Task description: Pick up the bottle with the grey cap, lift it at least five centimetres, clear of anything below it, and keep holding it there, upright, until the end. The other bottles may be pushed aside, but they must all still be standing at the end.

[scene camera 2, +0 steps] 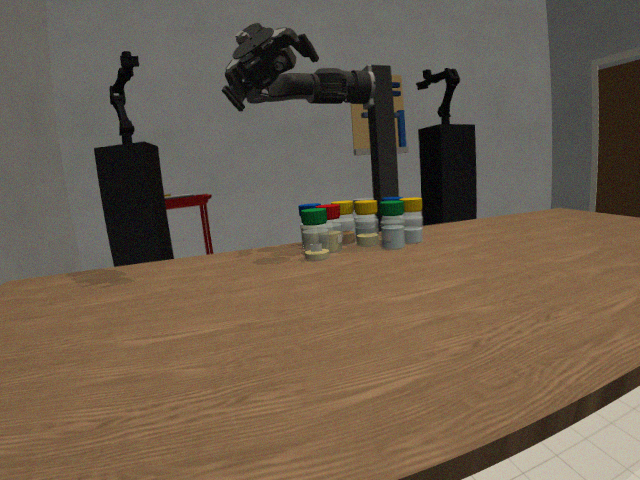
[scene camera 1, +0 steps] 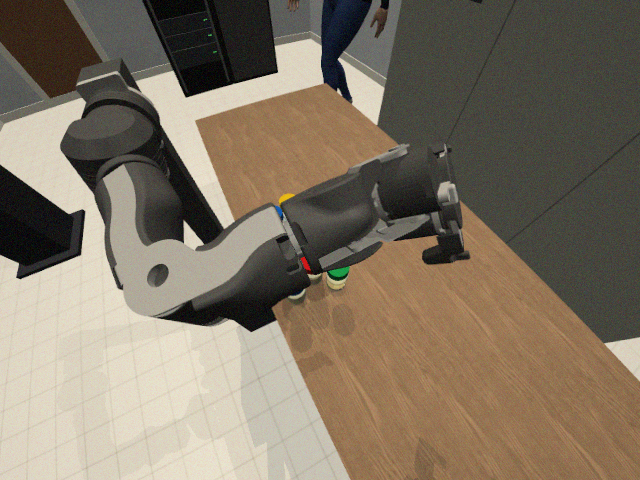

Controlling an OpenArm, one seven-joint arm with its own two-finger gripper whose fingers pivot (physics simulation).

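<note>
The grey-capped bottle is hidden by the arm in scene camera 1. In scene camera 2 a thin sliver of its grey cap shows behind the middle yellow-capped bottle. The other bottles stand upright in a close group: a green-capped one at one end, a red-capped one and a blue-capped one beside it, and a second green-capped one farther along. My gripper is open and empty, high above the table, to the left of the group in scene camera 2.
The wooden table bears the bottles close to its robot-side edge. A yellow-capped bottle stands at the group's other end. The forearm passes over the bottles in scene camera 1. Grey cabinets stand beyond the table.
</note>
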